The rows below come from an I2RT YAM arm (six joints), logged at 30 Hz.
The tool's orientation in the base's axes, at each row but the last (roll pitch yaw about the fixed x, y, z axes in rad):
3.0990 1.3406 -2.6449
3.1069 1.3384 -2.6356
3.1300 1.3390 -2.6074
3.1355 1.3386 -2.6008
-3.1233 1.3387 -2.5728
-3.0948 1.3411 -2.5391
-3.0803 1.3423 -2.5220
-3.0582 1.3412 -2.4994
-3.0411 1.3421 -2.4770
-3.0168 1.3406 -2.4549
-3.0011 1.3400 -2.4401
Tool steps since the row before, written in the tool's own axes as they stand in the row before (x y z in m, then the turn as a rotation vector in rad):
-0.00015 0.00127 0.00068 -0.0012 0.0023 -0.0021
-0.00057 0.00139 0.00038 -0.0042 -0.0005 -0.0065
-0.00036 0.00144 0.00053 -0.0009 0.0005 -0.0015
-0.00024 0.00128 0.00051 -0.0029 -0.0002 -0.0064
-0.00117 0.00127 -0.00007 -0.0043 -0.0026 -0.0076
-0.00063 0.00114 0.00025 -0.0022 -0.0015 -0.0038
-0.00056 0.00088 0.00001 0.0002 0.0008 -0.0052
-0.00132 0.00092 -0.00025 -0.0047 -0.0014 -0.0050
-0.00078 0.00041 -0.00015 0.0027 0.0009 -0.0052
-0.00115 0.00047 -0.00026 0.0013 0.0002 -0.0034
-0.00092 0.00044 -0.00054 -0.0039 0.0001 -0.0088
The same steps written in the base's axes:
-0.00005 0.00145 0.00000 -0.0027 0.0011 0.0017
-0.00028 0.00145 0.00048 -0.0043 -0.0032 0.0056
-0.00024 0.00154 0.00023 -0.0013 -0.0002 0.0012
-0.00019 0.00138 0.00012 -0.0046 -0.0031 0.0043
-0.00050 0.00119 0.00115 -0.0041 -0.0055 0.0059
-0.00028 0.00118 0.00054 -0.0019 -0.0029 0.0030
-0.00036 0.00082 0.00053 -0.0048 -0.0020 0.0010
-0.00046 0.00083 0.00132 -0.0025 -0.0031 0.0057
-0.00020 0.00038 0.00078 -0.0053 -0.0023 -0.0015
-0.00026 0.00043 0.00117 -0.0031 -0.0018 -0.0005
-0.00052 0.00023 0.00100 -0.0066 -0.0039 0.0058

